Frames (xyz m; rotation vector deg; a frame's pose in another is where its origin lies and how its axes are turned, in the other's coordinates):
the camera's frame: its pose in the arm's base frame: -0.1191 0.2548 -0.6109 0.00 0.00 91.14
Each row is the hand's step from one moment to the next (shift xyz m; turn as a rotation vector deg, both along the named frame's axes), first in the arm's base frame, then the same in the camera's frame.
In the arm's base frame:
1: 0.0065 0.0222 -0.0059 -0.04 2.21 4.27
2: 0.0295 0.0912 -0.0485 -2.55 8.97 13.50
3: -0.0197 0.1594 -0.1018 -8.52 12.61 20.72
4: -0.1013 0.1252 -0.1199 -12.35 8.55 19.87
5: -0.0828 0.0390 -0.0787 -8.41 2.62 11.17
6: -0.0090 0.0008 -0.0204 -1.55 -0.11 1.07
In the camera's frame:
1: 0.0221 -0.0069 -0.0059 2.21 0.00 4.27
2: 0.0906 -0.0313 -0.0485 9.02 2.37 13.50
3: 0.1598 0.0165 -0.1018 12.78 8.27 20.72
4: 0.1272 0.0988 -0.1199 8.79 12.18 19.87
5: 0.0406 0.0820 -0.0787 2.79 8.36 11.17
6: 0.0010 0.0090 -0.0204 -0.08 1.55 1.07

